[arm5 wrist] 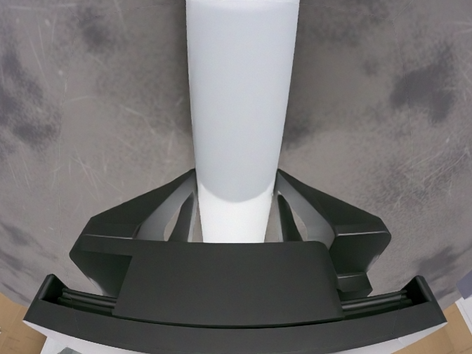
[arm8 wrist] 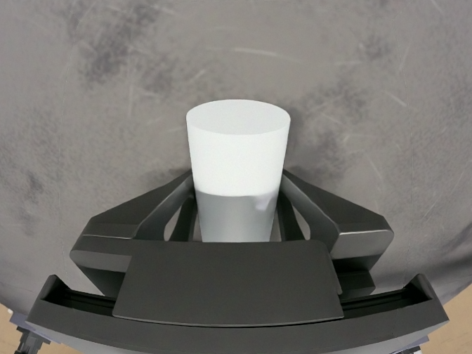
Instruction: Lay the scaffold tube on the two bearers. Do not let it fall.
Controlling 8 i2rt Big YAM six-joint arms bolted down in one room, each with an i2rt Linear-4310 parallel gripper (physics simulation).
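Note:
The scaffold tube [arm5 wrist: 240,100] [arm8 wrist: 237,165] is a thick pale grey-white cylinder. In the arm5 wrist view it runs from the top edge down between the fingers. In the arm8 wrist view its flat round end stands out past the fingertips. The arm5 gripper [arm5 wrist: 236,172] is shut on the tube, one finger against each side. The arm8 gripper [arm8 wrist: 238,175] is shut on the tube near that end, also with a finger on each side. The two bearers do not show in either view. The other six grippers do not show.
A grey, scratched and dark-blotched surface [arm5 wrist: 100,125] [arm8 wrist: 125,40] lies behind the tube in both views. Tan flooring [arm5 wrist: 15,325] [arm8 wrist: 462,312] shows at the lower corners. Dark parts of some equipment [arm8 wrist: 30,340] show at the lower left of the arm8 wrist view.

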